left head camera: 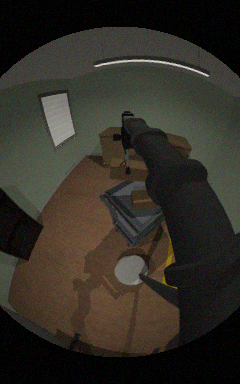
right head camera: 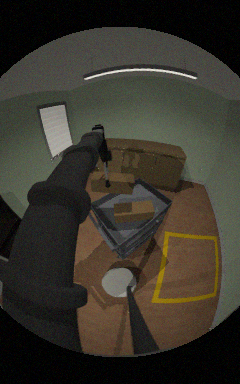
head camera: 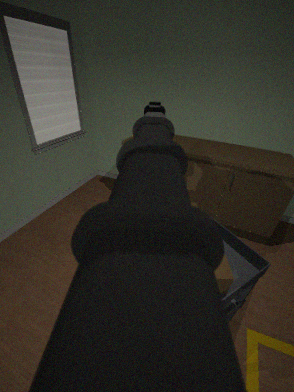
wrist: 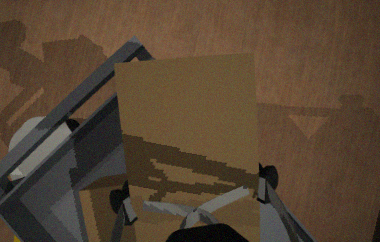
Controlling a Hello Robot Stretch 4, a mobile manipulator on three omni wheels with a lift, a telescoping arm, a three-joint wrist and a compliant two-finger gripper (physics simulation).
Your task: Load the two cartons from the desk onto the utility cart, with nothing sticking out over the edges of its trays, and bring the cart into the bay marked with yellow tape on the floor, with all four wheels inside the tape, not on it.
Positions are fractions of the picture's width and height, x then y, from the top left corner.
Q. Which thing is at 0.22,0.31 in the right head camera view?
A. A window.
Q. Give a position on a window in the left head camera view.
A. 0.23,0.28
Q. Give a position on a brown sideboard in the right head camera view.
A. At 0.66,0.43
